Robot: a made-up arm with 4 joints.
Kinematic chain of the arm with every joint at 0, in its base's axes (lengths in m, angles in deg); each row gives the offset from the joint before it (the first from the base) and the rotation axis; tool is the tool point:
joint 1: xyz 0 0 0.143 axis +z
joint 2: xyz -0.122 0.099 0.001 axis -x
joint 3: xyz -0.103 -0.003 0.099 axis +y
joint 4: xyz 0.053 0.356 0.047 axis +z
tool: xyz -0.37 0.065 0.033
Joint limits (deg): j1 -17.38..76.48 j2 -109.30..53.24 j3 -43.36..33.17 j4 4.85..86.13
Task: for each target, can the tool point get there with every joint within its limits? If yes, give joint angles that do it. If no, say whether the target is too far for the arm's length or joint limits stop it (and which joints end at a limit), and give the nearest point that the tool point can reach.
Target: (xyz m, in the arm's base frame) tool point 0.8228 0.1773 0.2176
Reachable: no: joint limits stop it (at a limit: joint 1, joint 3, joint 4) | nearest point 0.0348 -0.2265 0.1599 | short by 0.887 m
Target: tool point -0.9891 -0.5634 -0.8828
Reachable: no: too far | nearest point -0.5279 -0.3007 -0.1870 | short by 0.875 m
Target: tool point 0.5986 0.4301 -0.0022
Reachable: no: joint limits stop it (at a limit: joint 1, joint 2, joint 3, joint 4) | nearest point -0.1304 0.2934 0.2648 | short by 0.788 m
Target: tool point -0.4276 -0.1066 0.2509
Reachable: yes | joints 14.68 -73.83 -16.17 57.35
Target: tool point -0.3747 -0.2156 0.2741
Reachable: yes | joints 20.84 -75.29 4.39 55.82
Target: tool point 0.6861 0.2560 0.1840
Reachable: no: joint limits stop it (at a limit: joint 1, joint 3, joint 4) | nearest point 0.0352 -0.2266 0.1545 | short by 0.811 m
